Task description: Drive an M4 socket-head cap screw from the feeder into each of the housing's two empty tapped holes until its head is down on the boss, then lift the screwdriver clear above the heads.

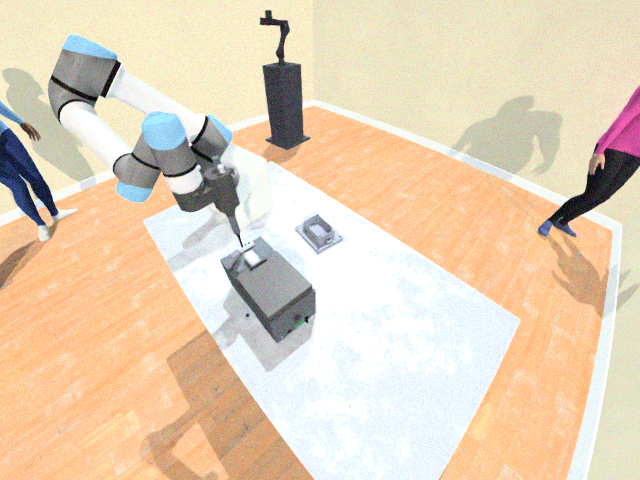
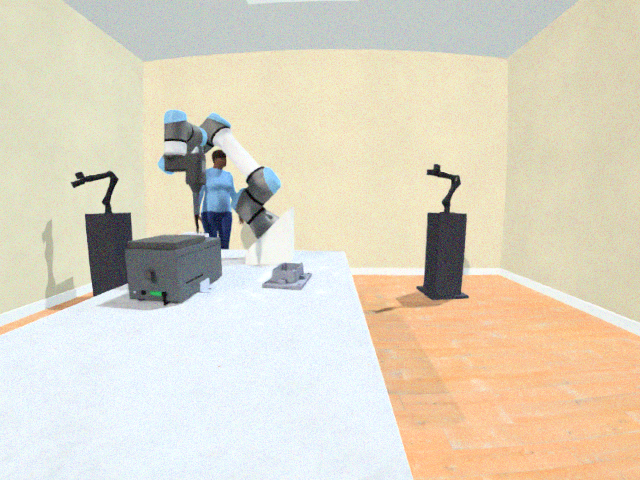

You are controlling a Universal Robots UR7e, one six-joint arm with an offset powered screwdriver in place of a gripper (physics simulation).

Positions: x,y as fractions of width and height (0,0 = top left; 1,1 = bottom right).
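Observation:
A dark grey screw feeder (image 2: 0.27,0.57) is part of the robot's scene, and image 1 shows the feeder (image 1: 0.43,0.68) as well.

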